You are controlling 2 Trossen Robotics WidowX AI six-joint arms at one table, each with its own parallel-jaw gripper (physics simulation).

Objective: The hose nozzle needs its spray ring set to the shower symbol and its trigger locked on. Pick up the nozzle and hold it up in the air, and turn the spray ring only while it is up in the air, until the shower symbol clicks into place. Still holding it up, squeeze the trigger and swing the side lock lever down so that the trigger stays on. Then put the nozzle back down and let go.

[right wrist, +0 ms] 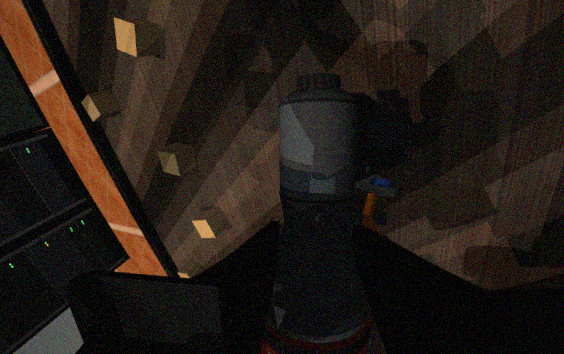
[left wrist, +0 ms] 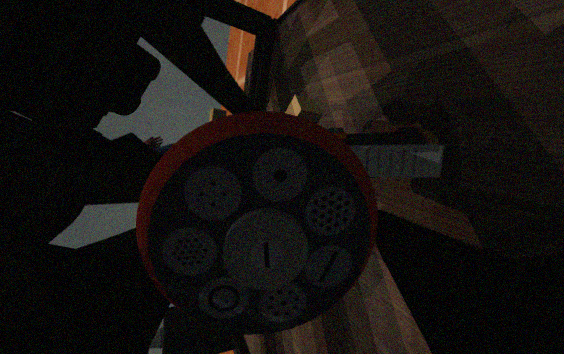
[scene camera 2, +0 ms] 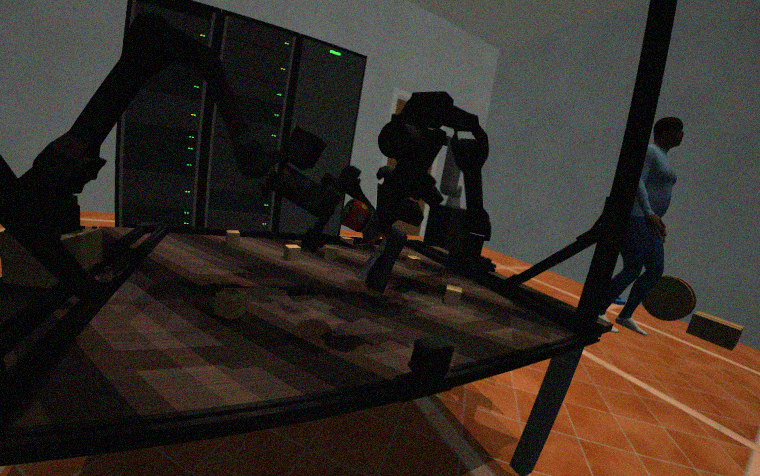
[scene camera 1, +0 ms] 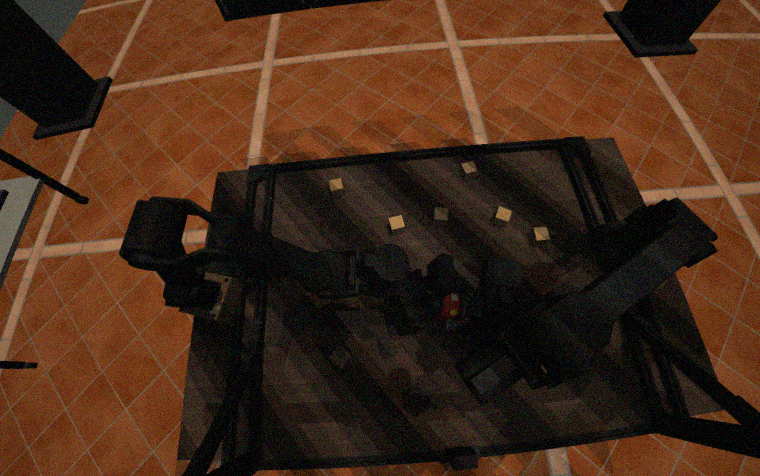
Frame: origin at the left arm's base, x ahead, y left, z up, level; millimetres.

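Seen in the pictures: left gripper, fingertip midpoint: [right wrist: 297,244] [scene camera 2: 365,229] [scene camera 1: 459,298]; right gripper, fingertip midpoint: [right wrist: 315,231] [scene camera 2: 378,226] [scene camera 1: 473,305]; left arm's base at its link origin: [scene camera 2: 54,229] [scene camera 1: 204,294]; right arm's base at its link origin: [scene camera 2: 470,255] [scene camera 1: 625,239].
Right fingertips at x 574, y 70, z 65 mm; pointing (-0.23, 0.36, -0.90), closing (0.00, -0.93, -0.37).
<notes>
Offsets run from my right fingertips to a thing's top centre. "pt": to the spot under its first point.
The hose nozzle [scene camera 1: 450,306] [scene camera 2: 385,257] [right wrist: 320,135] is held tilted above the table. Its red-rimmed spray ring {53 mm back, 10 mm right, 52 mm up} [scene camera 2: 355,214] [left wrist: 369,200] faces the left wrist camera, with several round spray patterns around a central disc. Which pattern is set cannot be told. My right gripper [right wrist: 315,231] is shut on the nozzle's dark neck, behind the spray ring. My left gripper [scene camera 2: 336,207] is open, its fingers wide apart around the spray ring without gripping it. In the right wrist view, a blue-tipped lever {pt 9 mm ahead, 25 mm right, 45 mm down} [right wrist: 381,182] and an orange part {pt 13 mm ahead, 21 mm right, 15 mm down} [right wrist: 370,205] show beside the body; whether it is locked is unclear.
Several small wooden blocks {180 mm back, 200 mm left, 114 mm down} [scene camera 1: 396,222] [scene camera 2: 291,251] [right wrist: 203,228] are scattered on the dark table. A dark box {pt 27 mm ahead, 270 mm right, 92 mm down} [scene camera 1: 462,456] [scene camera 2: 431,358] sits at the front edge. Frame bars [scene camera 1: 426,154] run along the table edges. A person [scene camera 2: 656,173] is beyond the table at the right.
</notes>
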